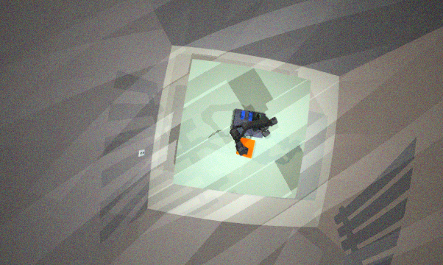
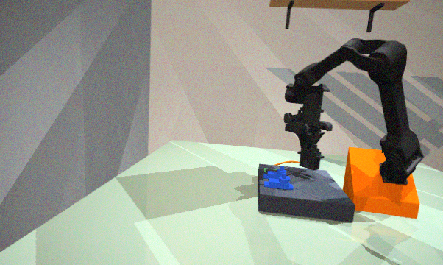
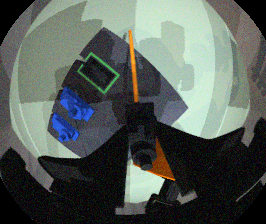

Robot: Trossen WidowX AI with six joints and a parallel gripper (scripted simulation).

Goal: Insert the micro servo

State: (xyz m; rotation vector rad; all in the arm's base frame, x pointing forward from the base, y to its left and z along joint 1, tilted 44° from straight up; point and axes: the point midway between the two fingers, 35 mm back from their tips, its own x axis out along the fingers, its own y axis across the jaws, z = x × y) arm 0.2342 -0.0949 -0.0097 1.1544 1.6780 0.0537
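Right now the dark grey robot deck is 100 mm below my gripper tip, 70 mm to the left of it and 20 mm behind it.
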